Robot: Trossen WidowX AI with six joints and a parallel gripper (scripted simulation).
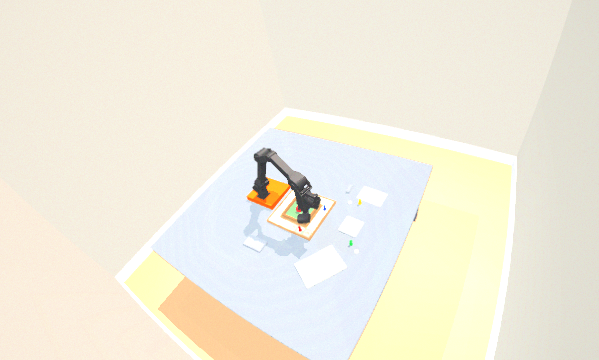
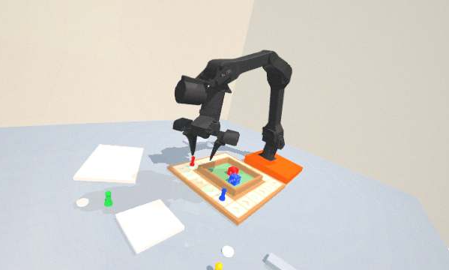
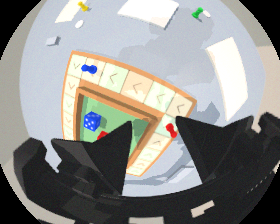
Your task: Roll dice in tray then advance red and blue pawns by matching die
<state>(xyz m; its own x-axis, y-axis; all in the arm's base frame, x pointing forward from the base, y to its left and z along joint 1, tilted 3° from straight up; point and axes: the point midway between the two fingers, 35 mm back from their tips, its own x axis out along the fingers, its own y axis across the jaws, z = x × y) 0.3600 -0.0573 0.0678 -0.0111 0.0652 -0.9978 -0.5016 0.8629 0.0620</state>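
Right now the blue pawn is 12 cm to the left of my gripper tip, 4 cm below it and 3 cm ahead of it. From my gripper tip the other things lie so: red pawn: 6 cm to the right, 4 cm below, 2 cm behind; green pawn: 25 cm ahead, 5 cm below, 1 cm to the right; yellow pawn: 25 cm to the left, 18 cm ahead, 5 cm below.
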